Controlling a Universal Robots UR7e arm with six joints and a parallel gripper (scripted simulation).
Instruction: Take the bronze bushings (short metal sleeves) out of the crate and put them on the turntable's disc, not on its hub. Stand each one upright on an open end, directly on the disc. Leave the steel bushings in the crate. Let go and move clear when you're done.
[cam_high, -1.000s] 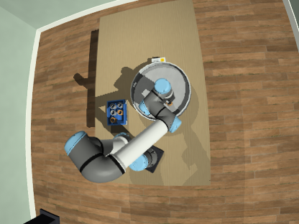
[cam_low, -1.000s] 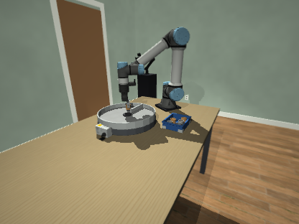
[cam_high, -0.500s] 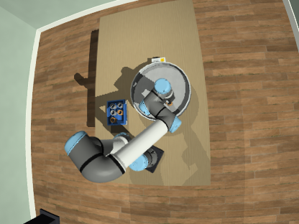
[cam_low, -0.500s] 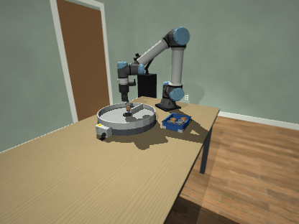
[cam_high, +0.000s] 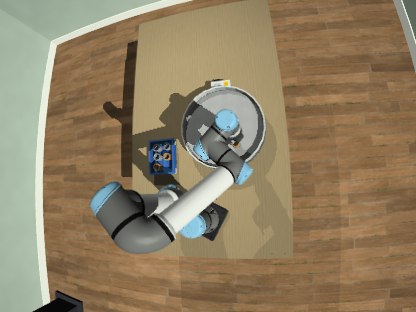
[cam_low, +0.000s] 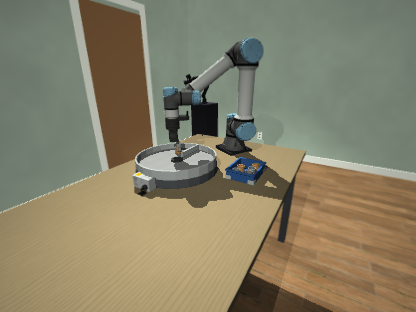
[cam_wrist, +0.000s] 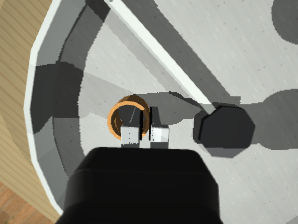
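Right now my hand is 90 mm past the blue crate, 390 mm to the right of it and 70 mm above it. The rest, counted from my hand: turntable: 70 mm ahead, 60 mm to the left, 40 mm below.
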